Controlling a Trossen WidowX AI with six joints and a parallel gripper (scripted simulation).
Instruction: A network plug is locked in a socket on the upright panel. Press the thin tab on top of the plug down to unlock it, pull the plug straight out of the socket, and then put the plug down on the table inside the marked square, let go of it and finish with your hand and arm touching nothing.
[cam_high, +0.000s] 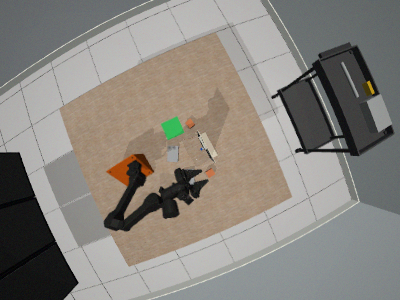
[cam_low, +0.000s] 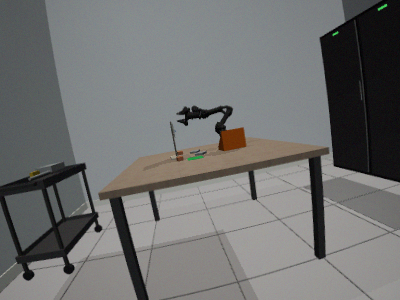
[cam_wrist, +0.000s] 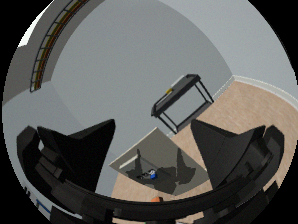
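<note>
My gripper tip is now 11 cm above the blue network plug, 10 cm to the right of it and 6 cm short of it. Also, from my gripper tip: green marked square 34 cm below, 32 cm to the left, 4 cm behind; upright panel 20 cm below, 11 cm to the left, 8 cm ahead.
</note>
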